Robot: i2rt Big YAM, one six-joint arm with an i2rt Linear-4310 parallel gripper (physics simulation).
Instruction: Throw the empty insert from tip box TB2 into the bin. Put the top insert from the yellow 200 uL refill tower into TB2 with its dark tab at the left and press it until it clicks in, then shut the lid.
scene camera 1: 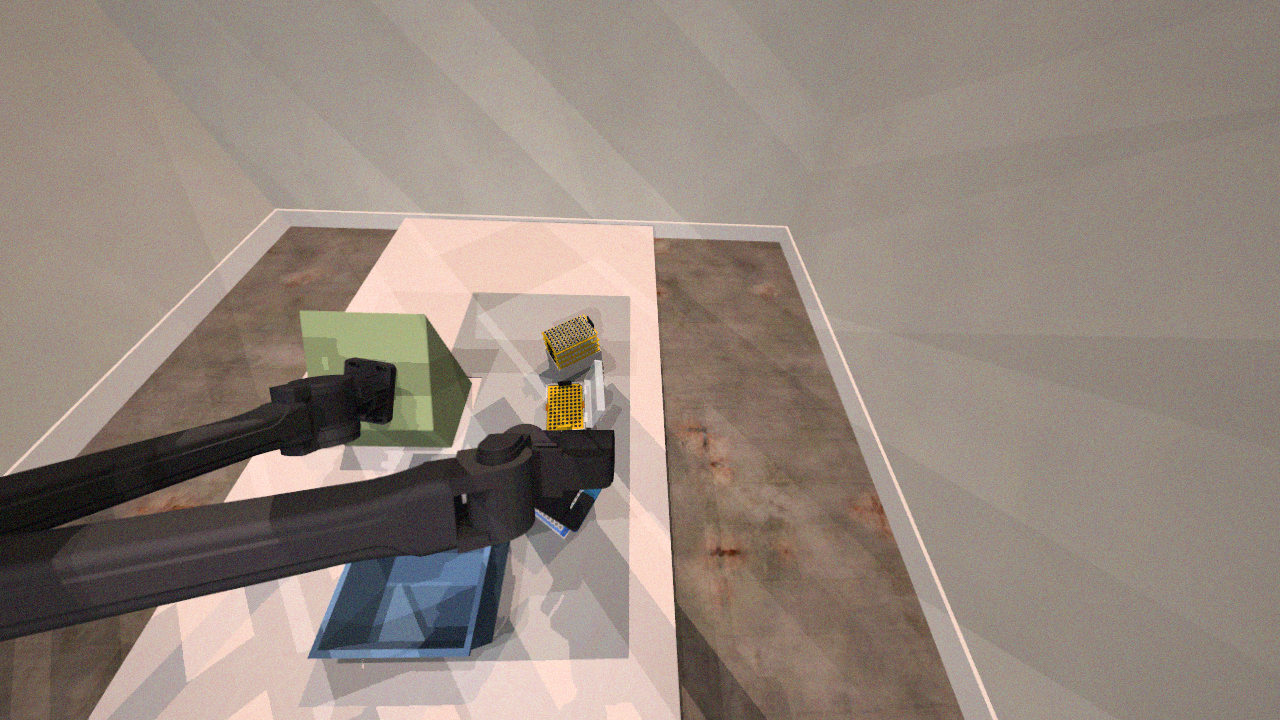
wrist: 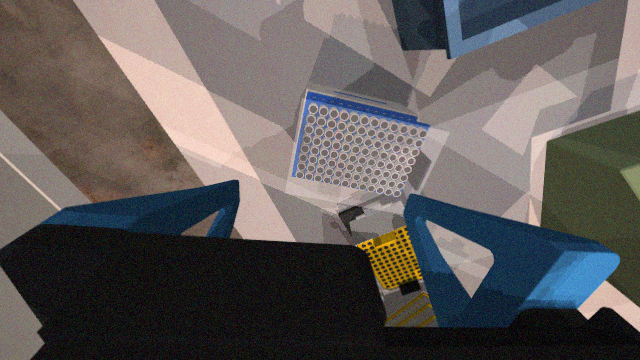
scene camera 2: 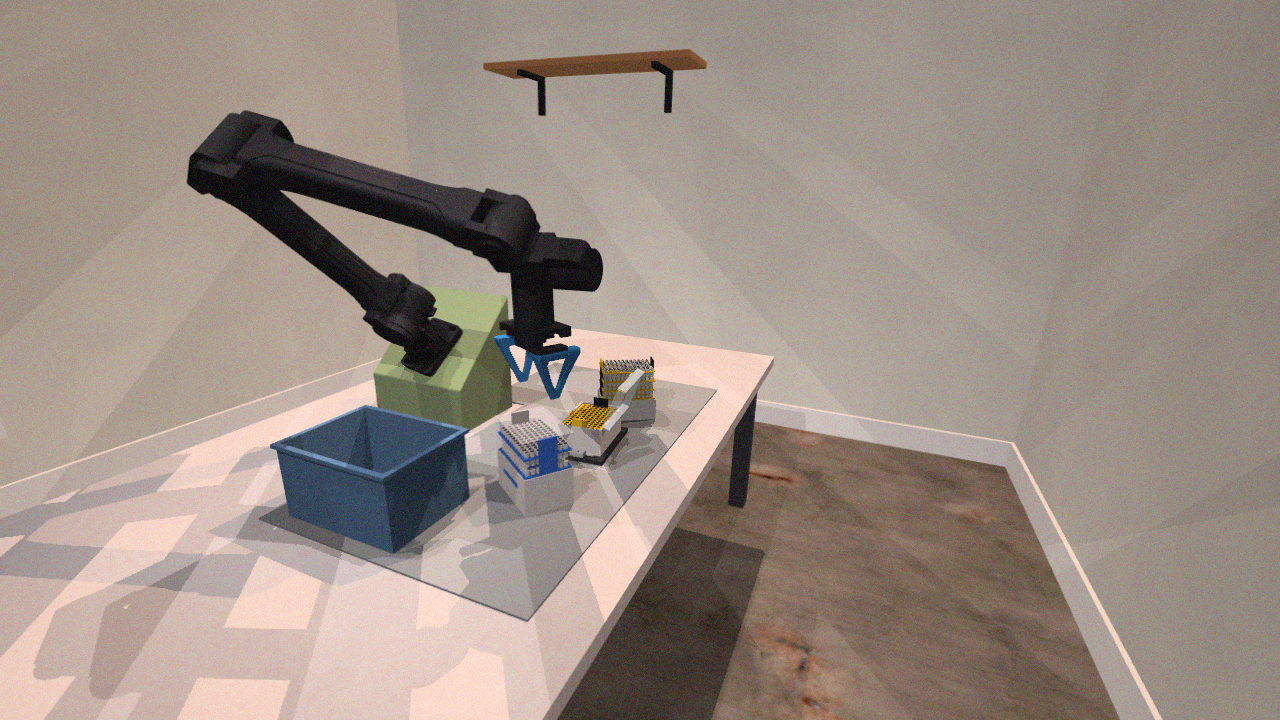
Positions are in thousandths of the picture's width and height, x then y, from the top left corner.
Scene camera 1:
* gripper: 436, 688
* yellow insert: 442, 573, on a tip box
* clear lid: 464, 533
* blue bin: 346, 841
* grey mat: 436, 835
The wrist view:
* gripper: 509, 549
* blue-and-white tip tower: 549, 412, on the grey mat
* yellow insert: 613, 715
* blue bin: 715, 96
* grey mat: 771, 279
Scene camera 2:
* gripper: 421, 541
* blue-and-white tip tower: 418, 627
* yellow insert: 461, 578
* clear lid: 489, 548
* blue bin: 297, 663
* grey mat: 379, 765
